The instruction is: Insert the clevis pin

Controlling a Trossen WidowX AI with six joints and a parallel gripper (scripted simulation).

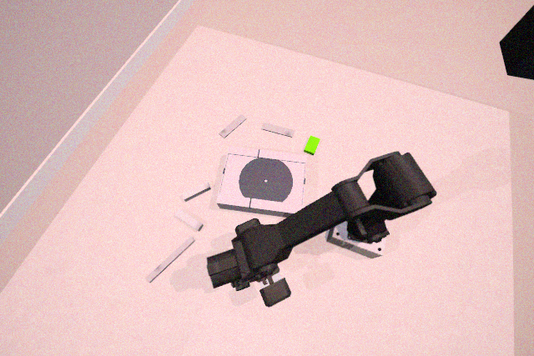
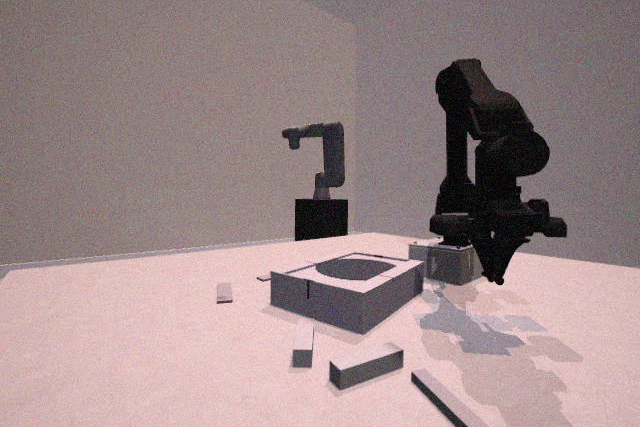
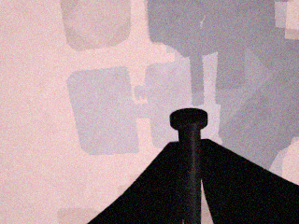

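Right now my gripper tip is 4 cm short of the dark disc, 23 cm to the left of it and 1 cm above it. From my gripper tip the other things lie so: steel pin: 1 cm behind, 1 cm to the right; then rimmed tray: 5 cm ahead, 23 cm to the right, 2 cm below; then bar: 25 cm ahead, 4 cm to the left, 6 cm below.
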